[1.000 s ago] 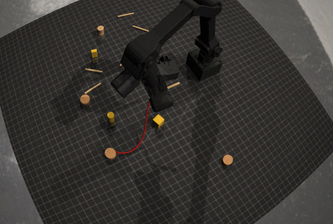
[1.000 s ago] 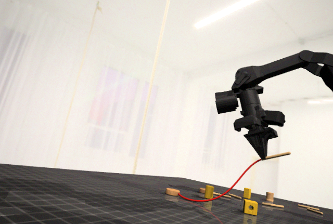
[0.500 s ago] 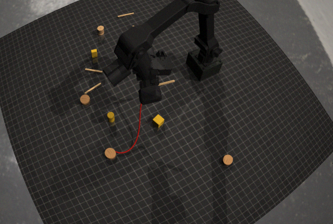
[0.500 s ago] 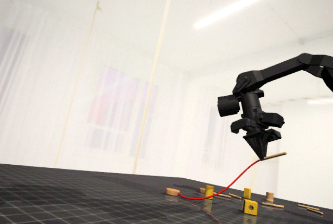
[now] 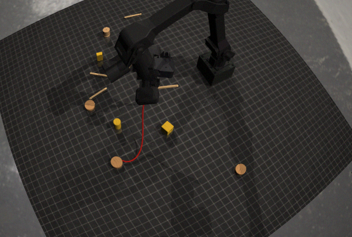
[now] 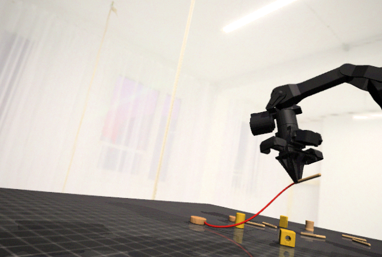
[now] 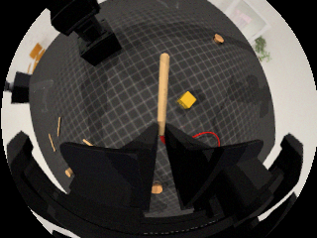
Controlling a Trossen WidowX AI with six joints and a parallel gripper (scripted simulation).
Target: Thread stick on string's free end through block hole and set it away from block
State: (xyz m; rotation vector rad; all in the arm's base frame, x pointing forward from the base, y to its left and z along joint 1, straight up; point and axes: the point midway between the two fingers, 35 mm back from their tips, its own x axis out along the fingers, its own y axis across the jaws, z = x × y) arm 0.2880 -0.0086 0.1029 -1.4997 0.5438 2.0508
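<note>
Right now my gripper tip is 14 cm short of the yellow cylinder, 12 cm above it and 2 cm to the left of it. Round my gripper tip: round wooden button (22 cm ahead, 13 cm below, 8 cm to the left); then thin wooden stick (1 cm to the left, 1 cm behind, 1 cm above).
</note>
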